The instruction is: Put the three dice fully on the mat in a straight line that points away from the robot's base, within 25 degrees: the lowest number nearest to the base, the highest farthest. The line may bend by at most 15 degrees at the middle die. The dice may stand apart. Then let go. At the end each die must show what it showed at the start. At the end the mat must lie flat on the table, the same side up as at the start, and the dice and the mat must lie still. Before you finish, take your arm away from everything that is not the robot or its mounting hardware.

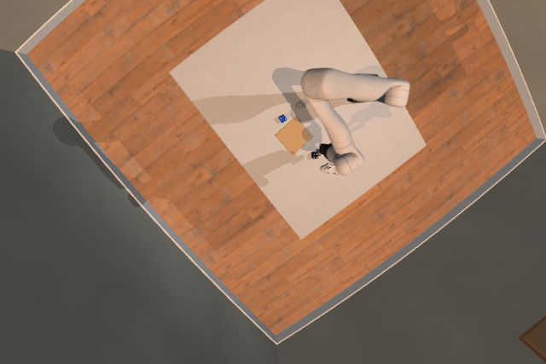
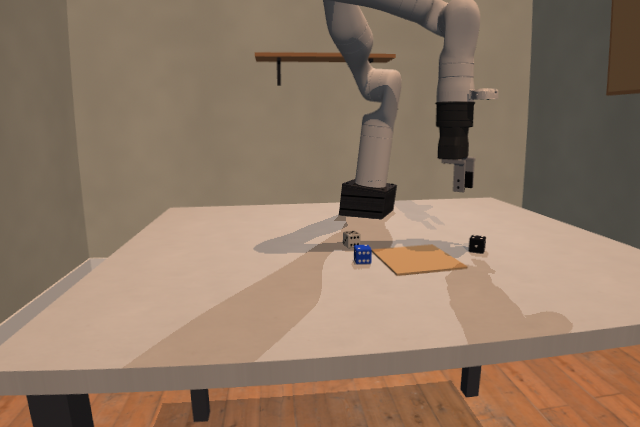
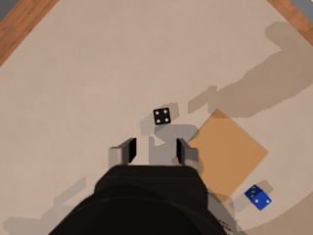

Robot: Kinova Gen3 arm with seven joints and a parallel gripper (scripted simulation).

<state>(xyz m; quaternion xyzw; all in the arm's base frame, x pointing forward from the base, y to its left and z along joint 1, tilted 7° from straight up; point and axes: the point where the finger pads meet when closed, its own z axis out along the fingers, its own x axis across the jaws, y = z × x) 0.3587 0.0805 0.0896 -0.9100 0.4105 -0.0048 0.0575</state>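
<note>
The blue die is 23 cm to the right of my hand, 13 cm below it and 4 cm ahead of it. Round my hand: white die (23 cm to the right, 13 cm below, 6 cm behind); mat (14 cm below, 12 cm to the right, 5 cm ahead).
</note>
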